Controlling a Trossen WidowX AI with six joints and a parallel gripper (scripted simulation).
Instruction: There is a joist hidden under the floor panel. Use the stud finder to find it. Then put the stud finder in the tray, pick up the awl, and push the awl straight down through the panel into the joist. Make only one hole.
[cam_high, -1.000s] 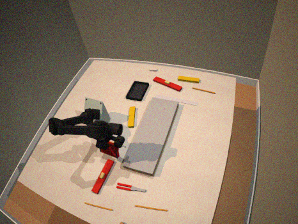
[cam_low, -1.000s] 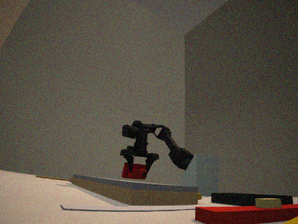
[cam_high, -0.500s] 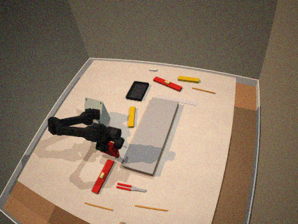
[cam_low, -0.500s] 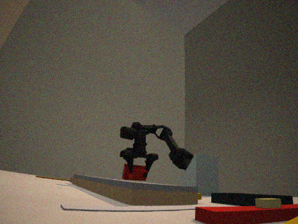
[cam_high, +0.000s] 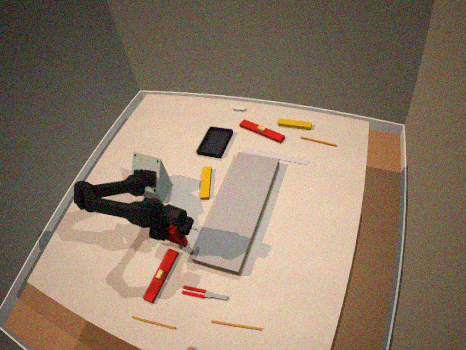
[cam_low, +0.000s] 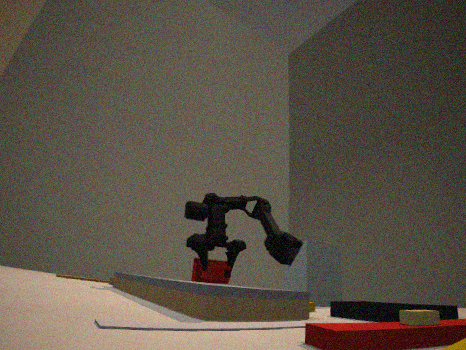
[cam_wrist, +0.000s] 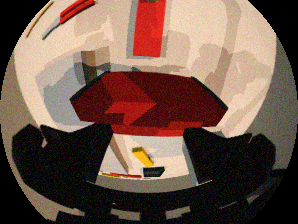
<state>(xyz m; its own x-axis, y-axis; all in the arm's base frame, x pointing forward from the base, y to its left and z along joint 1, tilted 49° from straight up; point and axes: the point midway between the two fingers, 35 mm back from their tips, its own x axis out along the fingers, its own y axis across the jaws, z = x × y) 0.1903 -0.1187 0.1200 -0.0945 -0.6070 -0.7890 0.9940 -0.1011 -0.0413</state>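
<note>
Right now my gripper tip is 20 mm past the stud finder and 10 mm to the left of it. The rest, counted from my gripper tip: black tray (40 mm behind, 490 mm to the left, 60 mm below); awl (10 mm ahead, 50 mm to the left, 70 mm below).
</note>
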